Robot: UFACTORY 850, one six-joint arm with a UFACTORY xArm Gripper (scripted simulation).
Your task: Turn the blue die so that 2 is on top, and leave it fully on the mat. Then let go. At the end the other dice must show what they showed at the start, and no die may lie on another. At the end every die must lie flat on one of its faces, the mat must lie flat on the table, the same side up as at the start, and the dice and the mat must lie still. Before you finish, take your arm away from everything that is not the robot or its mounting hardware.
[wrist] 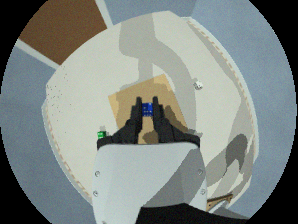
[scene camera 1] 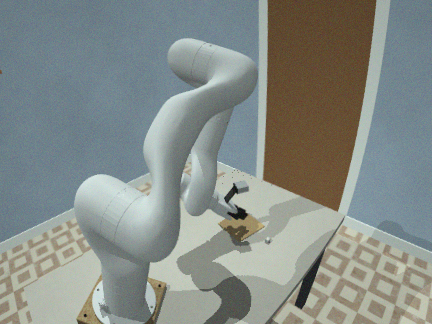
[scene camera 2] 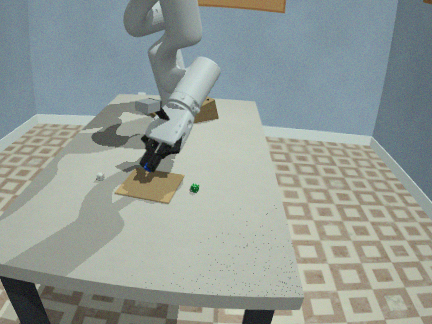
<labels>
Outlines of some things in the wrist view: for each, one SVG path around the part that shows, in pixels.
My gripper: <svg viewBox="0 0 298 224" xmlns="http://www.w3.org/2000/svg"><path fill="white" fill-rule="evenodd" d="M97 140L97 154L92 175L92 204L97 224L245 224L249 220L229 218L206 212L207 178L200 151L200 138L196 135L183 133L171 125L169 119L165 118L163 105L159 105L157 96L152 97L153 128L158 133L159 143L138 144L138 136L143 129L142 98L140 97L136 98L136 106L132 106L130 119L126 121L125 126L112 136L106 136Z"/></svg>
A tan mat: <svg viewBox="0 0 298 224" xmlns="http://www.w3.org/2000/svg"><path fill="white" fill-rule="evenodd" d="M153 116L143 117L143 129L139 133L138 144L158 143L158 133L153 128ZM165 74L140 82L108 96L119 129L125 126L126 121L130 119L132 105L135 105L136 97L140 96L142 103L152 102L152 97L158 96L158 102L163 104L165 117L169 119L170 124L183 133L188 131L178 102Z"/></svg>
</labels>
